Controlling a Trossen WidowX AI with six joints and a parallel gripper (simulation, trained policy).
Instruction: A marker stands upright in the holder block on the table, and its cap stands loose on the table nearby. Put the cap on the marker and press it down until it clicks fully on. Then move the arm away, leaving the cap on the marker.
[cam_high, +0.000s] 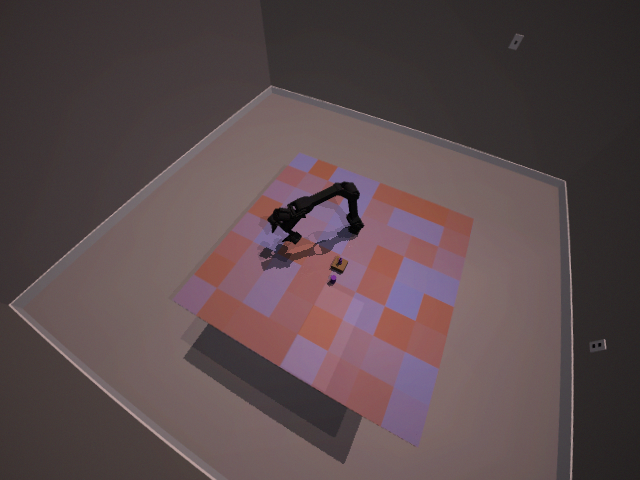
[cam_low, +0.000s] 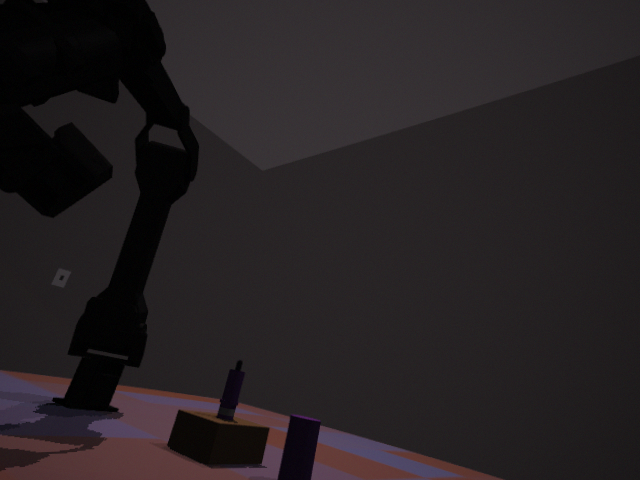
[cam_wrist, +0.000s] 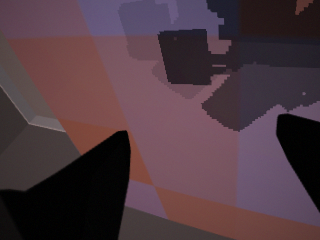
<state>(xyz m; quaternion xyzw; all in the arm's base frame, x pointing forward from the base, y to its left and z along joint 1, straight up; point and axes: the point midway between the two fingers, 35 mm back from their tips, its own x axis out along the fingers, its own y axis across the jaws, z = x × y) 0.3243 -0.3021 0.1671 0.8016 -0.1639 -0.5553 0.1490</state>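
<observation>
The purple cap lies 3 cm ahead of my gripper tip, 35 cm to the left of it and 11 cm below it. Also, from my gripper tip: holder block 7 cm behind, 34 cm to the left, 12 cm below.
</observation>
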